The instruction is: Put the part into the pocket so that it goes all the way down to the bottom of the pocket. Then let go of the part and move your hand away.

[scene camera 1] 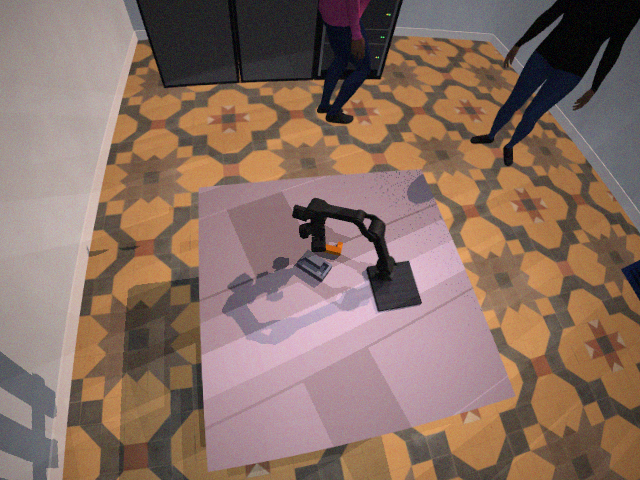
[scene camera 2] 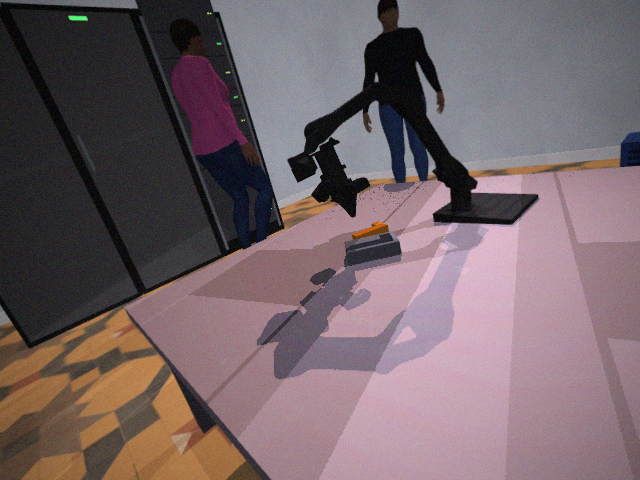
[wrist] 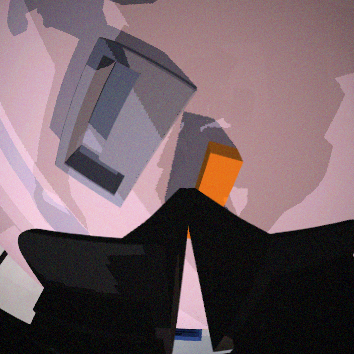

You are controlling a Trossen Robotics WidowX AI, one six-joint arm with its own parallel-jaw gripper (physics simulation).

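Seen in the pictures: gripper, fingertip midpoint: point(scene camera 2: 353, 216) point(wrist: 186, 195); arm's base at its link origin: point(scene camera 1: 384, 275) point(scene camera 2: 461, 207).
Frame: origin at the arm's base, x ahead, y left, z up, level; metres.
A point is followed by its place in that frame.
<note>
The orange L-shaped part point(scene camera 1: 333, 250) {x 0.180, y -0.199, z 0.006 m} point(scene camera 2: 370, 230) {x 0.196, y -0.210, z 0.006 m} point(wrist: 220, 175) {x 0.219, y -0.237, z 0.006 m} is on the table beside the pocket block, outside the pocket. In the wrist view the fingers hide much of it. The grey block point(scene camera 1: 311, 270) {x 0.319, y -0.133, z 0.013 m} point(scene camera 2: 373, 253) {x 0.329, y -0.134, z -0.006 m} point(wrist: 155, 85) {x 0.310, y -0.215, z 0.012 m} sits on the table with its pocket facing up and no part in it. My gripper point(scene camera 1: 319, 249) {x 0.251, y -0.221, z 0.071 m} point(scene camera 2: 353, 213) {x 0.251, y -0.221, z 0.071 m} point(wrist: 186, 195) {x 0.251, y -0.221, z 0.071 m} is shut with its fingertips together and nothing between them. It points down above the table, close to the part and behind the block in the second scene view. Whether the fingertips touch the part is unclear.
The arm's black base plate point(scene camera 1: 395, 289) {x -0.022, y 0.080, z -0.005 m} point(scene camera 2: 491, 207) {x 0.003, y 0.082, z -0.005 m} stands on the pink table point(scene camera 1: 351, 413) {x 0.382, y 0.485, z -0.023 m} point(scene camera 2: 413, 439) {x 0.758, y 0.134, z -0.024 m} to the right of the block. Two people and dark cabinets point(scene camera 1: 188, 41) point(scene camera 2: 67, 155) are beyond the table. The arm's shadow falls across the tabletop.
</note>
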